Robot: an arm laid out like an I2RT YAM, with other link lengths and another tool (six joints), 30 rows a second.
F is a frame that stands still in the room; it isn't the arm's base.
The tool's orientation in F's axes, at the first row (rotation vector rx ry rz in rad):
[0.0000, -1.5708, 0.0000]
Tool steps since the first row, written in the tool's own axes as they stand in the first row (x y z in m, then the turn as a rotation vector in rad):
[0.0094, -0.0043, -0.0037, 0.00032, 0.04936, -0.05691]
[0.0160, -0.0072, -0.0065, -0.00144, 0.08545, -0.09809]
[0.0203, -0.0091, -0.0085, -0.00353, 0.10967, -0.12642]
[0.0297, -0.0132, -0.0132, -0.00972, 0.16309, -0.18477]
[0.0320, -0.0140, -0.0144, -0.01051, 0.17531, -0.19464]
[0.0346, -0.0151, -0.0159, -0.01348, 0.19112, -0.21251]
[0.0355, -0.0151, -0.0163, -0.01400, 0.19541, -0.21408]
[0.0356, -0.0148, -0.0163, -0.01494, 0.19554, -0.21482]
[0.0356, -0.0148, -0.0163, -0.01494, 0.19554, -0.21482]
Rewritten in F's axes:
[0.0037, -0.0043, 0.0094, 0.05691, 0.04936, 0.00032]
[0.0065, -0.0072, 0.0160, 0.09809, 0.08545, -0.00144]
[0.0085, -0.0091, 0.0203, 0.12642, 0.10967, -0.00353]
[0.0132, -0.0132, 0.0297, 0.18477, 0.16309, -0.00972]
[0.0144, -0.0140, 0.0320, 0.19464, 0.17531, -0.01051]
[0.0159, -0.0151, 0.0346, 0.21251, 0.19112, -0.01348]
[0.0163, -0.0151, 0.0355, 0.21408, 0.19541, -0.01400]
[0.0163, -0.0148, 0.0356, 0.21482, 0.19554, -0.01494]
[0.0163, -0.0148, 0.0356, 0.21482, 0.19554, -0.01494]

